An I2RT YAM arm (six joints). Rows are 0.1 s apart.
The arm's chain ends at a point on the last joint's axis. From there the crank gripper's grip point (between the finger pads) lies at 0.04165 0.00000 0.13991 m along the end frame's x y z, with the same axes.
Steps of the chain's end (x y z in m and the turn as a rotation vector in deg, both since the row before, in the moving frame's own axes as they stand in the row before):
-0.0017, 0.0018, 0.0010, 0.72, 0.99, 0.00
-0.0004, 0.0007, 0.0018, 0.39, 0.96, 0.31
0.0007, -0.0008, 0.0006, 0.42, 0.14, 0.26
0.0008, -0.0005, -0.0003, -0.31, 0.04, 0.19
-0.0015, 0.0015, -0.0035, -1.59, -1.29, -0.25
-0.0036, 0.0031, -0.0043, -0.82, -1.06, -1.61
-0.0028, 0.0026, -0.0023, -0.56, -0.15, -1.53
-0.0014, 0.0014, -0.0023, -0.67, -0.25, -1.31
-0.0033, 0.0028, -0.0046, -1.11, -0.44, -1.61
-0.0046, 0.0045, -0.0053, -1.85, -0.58, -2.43
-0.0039, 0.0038, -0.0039, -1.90, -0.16, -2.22
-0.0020, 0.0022, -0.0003, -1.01, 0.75, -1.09
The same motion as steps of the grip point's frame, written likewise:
0.0007, 0.0000, 0.0002, 0.72, 0.99, 0.00
0.0019, 0.0000, 0.0011, 0.39, 0.96, 0.31
0.0010, -0.0016, 0.0005, 0.42, 0.14, 0.26
0.0009, 0.0004, -0.0003, -0.31, 0.04, 0.19
-0.0047, 0.0052, -0.0026, -1.59, -1.29, -0.25
-0.0062, 0.0040, -0.0036, -0.82, -1.06, -1.61
-0.0032, 0.0029, -0.0022, -0.56, -0.15, -1.53
-0.0020, 0.0021, -0.0021, -0.67, -0.25, -1.31
-0.0044, 0.0044, -0.0043, -1.11, -0.44, -1.61
-0.0060, 0.0073, -0.0049, -1.85, -0.58, -2.43
-0.0042, 0.0068, -0.0038, -1.90, -0.16, -2.22
-0.0002, 0.0039, -0.0009, -1.01, 0.75, -1.09

